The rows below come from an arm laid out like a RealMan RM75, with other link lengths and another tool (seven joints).
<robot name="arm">
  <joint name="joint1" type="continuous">
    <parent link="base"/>
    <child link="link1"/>
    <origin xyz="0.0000 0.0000 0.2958" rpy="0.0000 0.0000 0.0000"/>
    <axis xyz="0 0 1"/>
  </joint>
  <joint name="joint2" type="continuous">
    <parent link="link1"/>
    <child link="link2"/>
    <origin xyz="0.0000 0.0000 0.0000" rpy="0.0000 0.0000 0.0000"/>
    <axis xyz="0 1 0"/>
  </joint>
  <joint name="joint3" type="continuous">
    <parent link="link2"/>
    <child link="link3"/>
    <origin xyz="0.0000 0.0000 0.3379" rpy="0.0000 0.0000 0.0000"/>
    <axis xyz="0 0 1"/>
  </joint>
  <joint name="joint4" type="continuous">
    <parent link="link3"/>
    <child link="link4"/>
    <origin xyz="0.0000 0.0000 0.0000" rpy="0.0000 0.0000 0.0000"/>
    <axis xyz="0 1 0"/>
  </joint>
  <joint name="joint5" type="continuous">
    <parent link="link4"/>
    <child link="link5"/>
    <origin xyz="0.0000 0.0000 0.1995" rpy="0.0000 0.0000 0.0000"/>
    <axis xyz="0 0 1"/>
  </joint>
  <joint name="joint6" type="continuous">
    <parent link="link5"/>
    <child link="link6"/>
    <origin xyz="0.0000 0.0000 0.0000" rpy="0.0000 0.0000 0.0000"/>
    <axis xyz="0 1 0"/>
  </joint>
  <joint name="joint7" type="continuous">
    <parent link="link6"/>
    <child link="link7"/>
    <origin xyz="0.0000 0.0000 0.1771" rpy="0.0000 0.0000 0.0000"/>
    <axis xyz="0 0 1"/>
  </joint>
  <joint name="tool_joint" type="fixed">
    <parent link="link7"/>
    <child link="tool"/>
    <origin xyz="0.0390 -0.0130 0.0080" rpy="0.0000 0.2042 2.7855"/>
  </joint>
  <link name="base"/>
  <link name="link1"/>
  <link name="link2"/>
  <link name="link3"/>
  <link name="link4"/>
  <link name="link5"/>
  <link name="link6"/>
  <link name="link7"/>
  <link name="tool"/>
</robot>
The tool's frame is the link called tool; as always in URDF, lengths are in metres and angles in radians. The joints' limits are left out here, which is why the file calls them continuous.
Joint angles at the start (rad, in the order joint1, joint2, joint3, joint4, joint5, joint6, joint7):
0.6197, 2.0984, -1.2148, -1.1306, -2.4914, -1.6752, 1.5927
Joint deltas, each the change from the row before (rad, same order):
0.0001, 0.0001, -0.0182, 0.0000, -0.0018, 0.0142, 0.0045
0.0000, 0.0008, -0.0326, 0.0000, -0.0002, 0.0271, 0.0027
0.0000, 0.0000, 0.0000, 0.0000, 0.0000, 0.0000, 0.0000
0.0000, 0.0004, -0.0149, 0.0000, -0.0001, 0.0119, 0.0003
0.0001, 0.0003, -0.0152, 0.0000, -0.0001, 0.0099, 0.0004
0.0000, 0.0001, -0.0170, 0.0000, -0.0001, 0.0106, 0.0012
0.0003, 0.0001, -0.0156, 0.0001, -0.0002, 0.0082, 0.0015
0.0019, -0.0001, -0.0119, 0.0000, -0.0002, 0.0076, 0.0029
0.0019, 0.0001, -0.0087, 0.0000, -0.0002, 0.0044, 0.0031
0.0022, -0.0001, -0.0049, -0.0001, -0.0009, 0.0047, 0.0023
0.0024, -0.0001, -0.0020, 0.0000, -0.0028, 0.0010, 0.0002
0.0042, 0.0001, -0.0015, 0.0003, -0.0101, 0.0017, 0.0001
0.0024, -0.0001, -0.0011, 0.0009, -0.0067, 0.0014, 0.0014
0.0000, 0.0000, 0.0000, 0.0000, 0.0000, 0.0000, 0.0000
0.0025, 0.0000, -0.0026, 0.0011, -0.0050, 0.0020, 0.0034
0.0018, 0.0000, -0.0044, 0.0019, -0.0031, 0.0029, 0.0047
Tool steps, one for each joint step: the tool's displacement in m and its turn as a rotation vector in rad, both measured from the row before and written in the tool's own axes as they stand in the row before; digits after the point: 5 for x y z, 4 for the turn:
0.00000, 0.00148, 0.00156, 0.0011, -0.0115, -0.0077
0.00069, 0.00324, 0.00332, 0.0006, -0.0172, -0.0201
0.00000, 0.00000, 0.00000, 0.0000, 0.0000, 0.0000
0.00040, 0.00142, 0.00156, 0.0009, -0.0075, -0.0102
0.00054, 0.00109, 0.00160, 0.0029, -0.0069, -0.0100
0.00055, 0.00105, 0.00172, 0.0034, -0.0077, -0.0103
0.00065, 0.00078, 0.00160, 0.0045, -0.0066, -0.0091
0.00073, 0.00150, 0.00095, 0.0016, -0.0059, -0.0072
0.00077, 0.00107, 0.00074, 0.0020, -0.0039, -0.0046
0.00037, 0.00144, 0.00012, -0.0011, -0.0040, -0.0036
0.00009, 0.00096, -0.00028, 0.0011, -0.0039, -0.0033
-0.00076, 0.00143, -0.00095, 0.0023, -0.0110, -0.0043
-0.00073, 0.00063, -0.00056, 0.0015, -0.0073, -0.0008
0.00000, 0.00000, 0.00000, 0.0000, 0.0000, 0.0000
-0.00033, 0.00070, -0.00022, 0.0013, -0.0061, 0.0001
-0.00016, 0.00037, 0.00029, 0.0016, -0.0048, 0.0012

